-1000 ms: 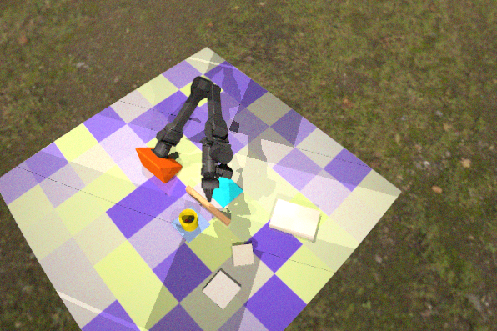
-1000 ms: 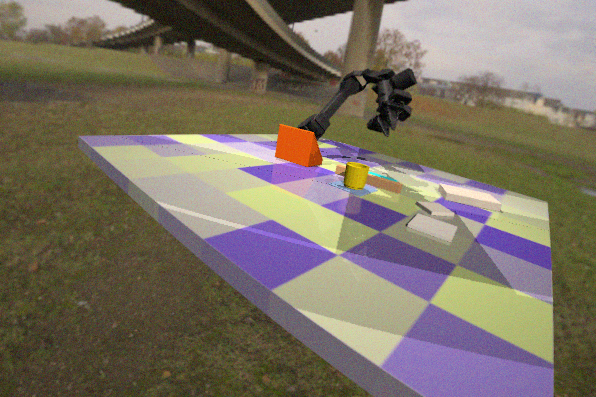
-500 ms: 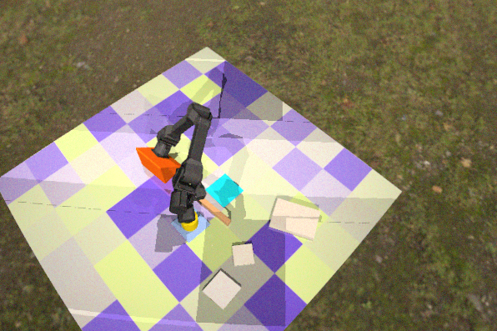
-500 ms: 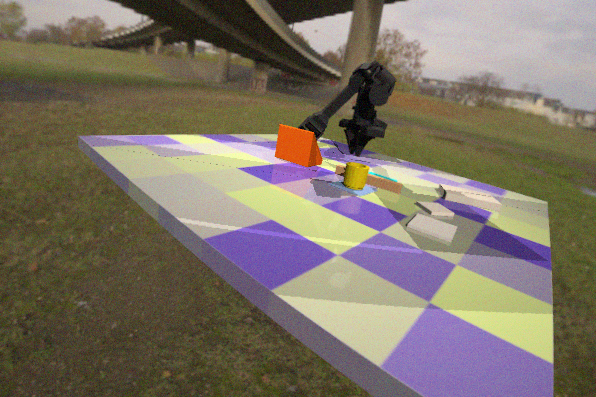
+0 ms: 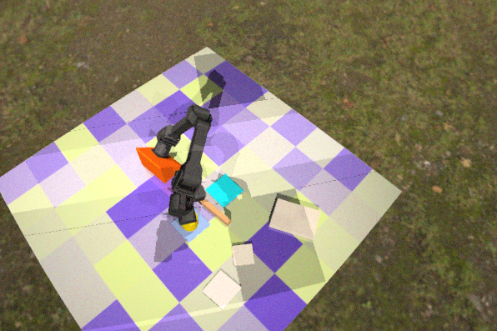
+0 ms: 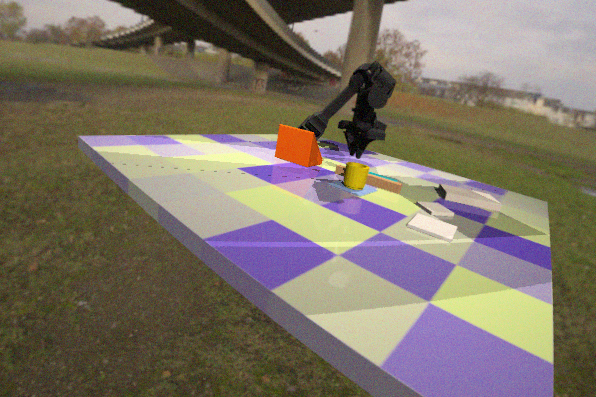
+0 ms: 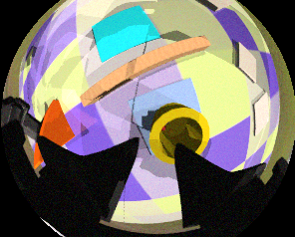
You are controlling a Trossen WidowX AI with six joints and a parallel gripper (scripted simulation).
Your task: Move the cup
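My gripper tip is 10 mm past the cyan pad, 190 mm to the right of it and 100 mm above it. The rest, counted from my gripper tip: wooden stick 10 mm ahead, 90 mm to the left, 80 mm below.
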